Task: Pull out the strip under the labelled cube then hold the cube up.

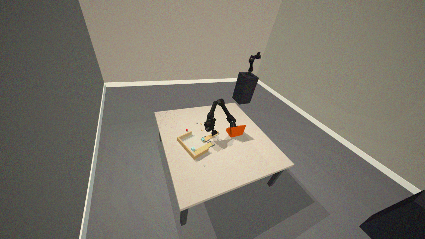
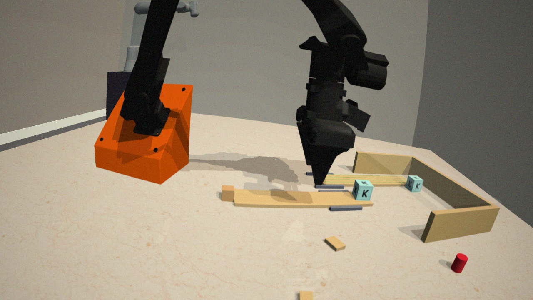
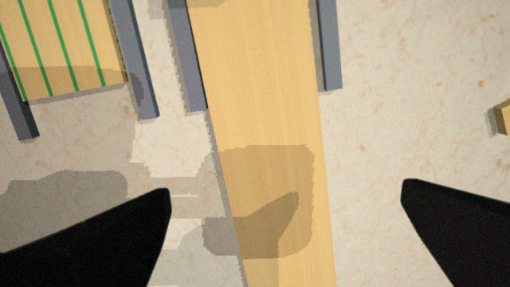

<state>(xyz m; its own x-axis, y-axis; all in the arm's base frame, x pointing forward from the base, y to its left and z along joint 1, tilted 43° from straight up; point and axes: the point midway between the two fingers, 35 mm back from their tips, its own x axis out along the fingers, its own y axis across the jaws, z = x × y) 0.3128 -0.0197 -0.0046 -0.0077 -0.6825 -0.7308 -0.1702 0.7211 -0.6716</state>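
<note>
My gripper tip is 50 mm above the plain wooden strip. Round my gripper tip: grey disc: 350 mm to the left, 210 mm ahead, 50 mm below; small tan block: 130 mm behind, 40 mm to the right, 40 mm below; red cylinder: 230 mm ahead, 180 mm to the right, 40 mm below.
</note>
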